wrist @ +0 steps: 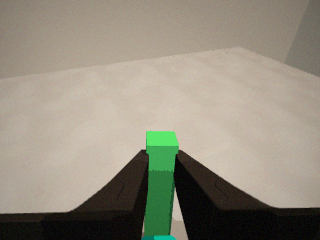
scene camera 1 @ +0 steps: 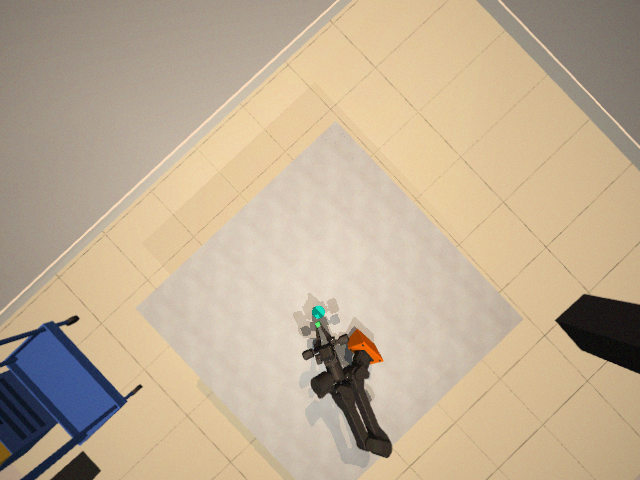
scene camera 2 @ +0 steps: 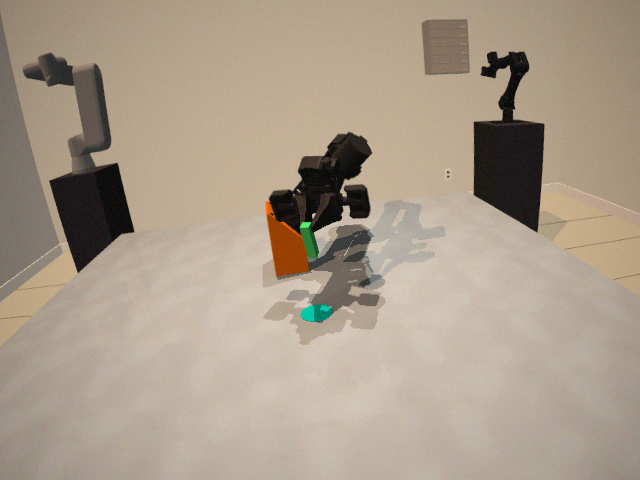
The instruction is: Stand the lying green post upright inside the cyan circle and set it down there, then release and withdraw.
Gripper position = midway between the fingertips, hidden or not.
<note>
My gripper (scene camera 2: pixel 306 230) holds a green post (wrist: pixel 162 146).
My gripper also shows in the wrist view (wrist: pixel 160 157) and in scene camera 1 (scene camera 1: pixel 318 324).
</note>
